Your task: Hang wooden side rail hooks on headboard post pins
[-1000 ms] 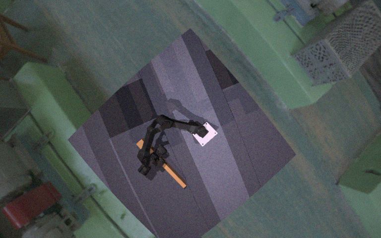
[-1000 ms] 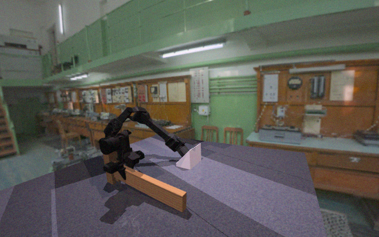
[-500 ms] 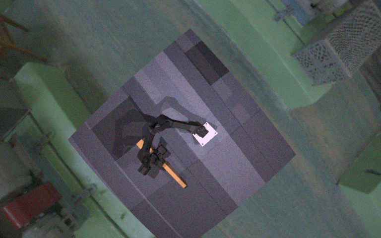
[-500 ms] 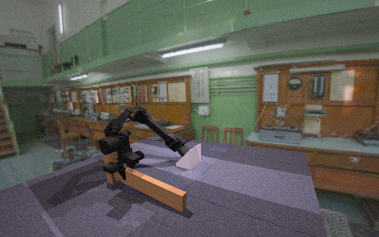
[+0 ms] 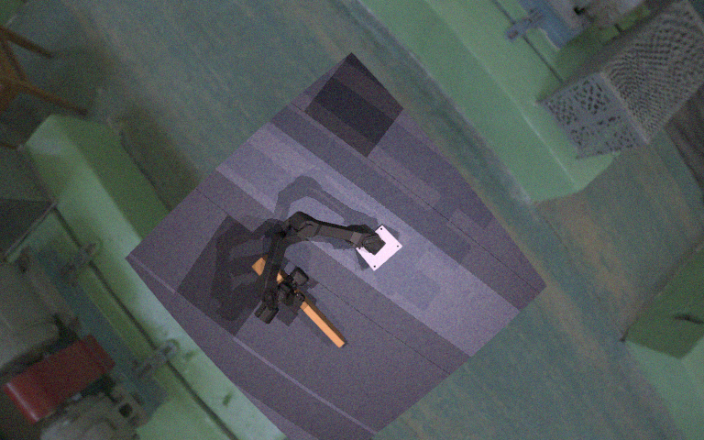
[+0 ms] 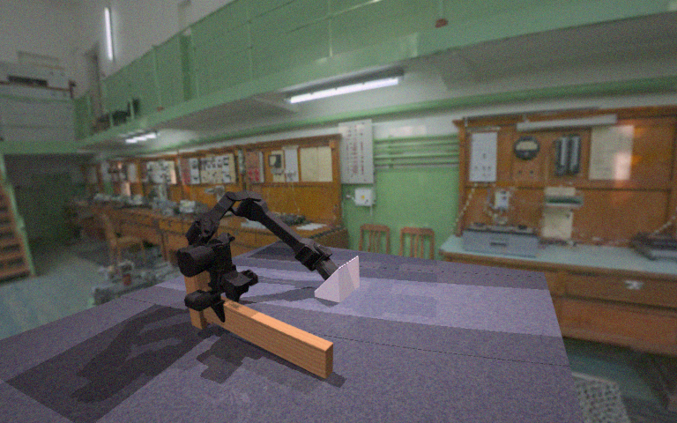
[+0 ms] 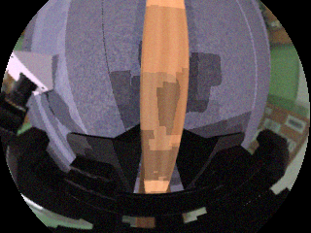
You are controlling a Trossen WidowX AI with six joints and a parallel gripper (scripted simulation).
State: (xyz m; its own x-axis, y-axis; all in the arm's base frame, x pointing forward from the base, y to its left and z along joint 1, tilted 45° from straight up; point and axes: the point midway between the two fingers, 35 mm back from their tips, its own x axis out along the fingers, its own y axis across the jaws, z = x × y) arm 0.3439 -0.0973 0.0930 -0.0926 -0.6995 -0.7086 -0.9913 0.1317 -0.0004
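My gripper tip is now 11 cm to the left of the wooden headboard post, 5 cm below it and 1 cm past it.
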